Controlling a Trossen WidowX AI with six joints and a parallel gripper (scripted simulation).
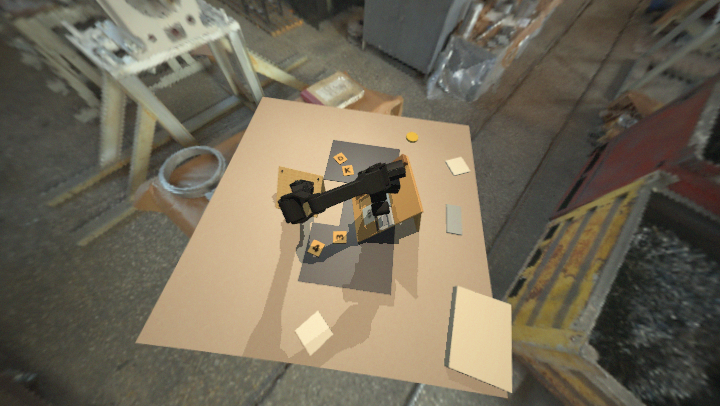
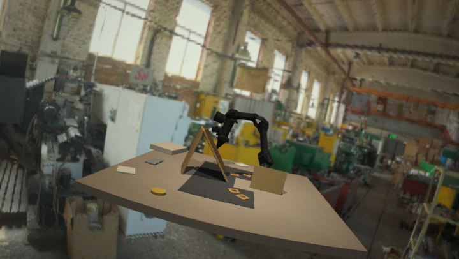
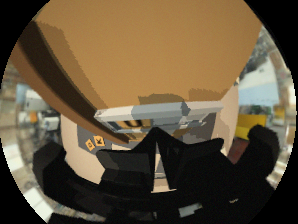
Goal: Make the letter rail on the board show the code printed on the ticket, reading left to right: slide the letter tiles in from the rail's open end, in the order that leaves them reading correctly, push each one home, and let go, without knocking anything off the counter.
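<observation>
The orange tile marked u is 4 cm to the left of my gripper tip and 1 cm below it. Also, from my gripper tip: letter tile: 14 cm behind, 14 cm to the right, 17 cm below; white ticket: 3 cm behind, 3 cm to the right, 9 cm below; dark mat: 13 cm behind, 4 cm to the left, 17 cm below.
</observation>
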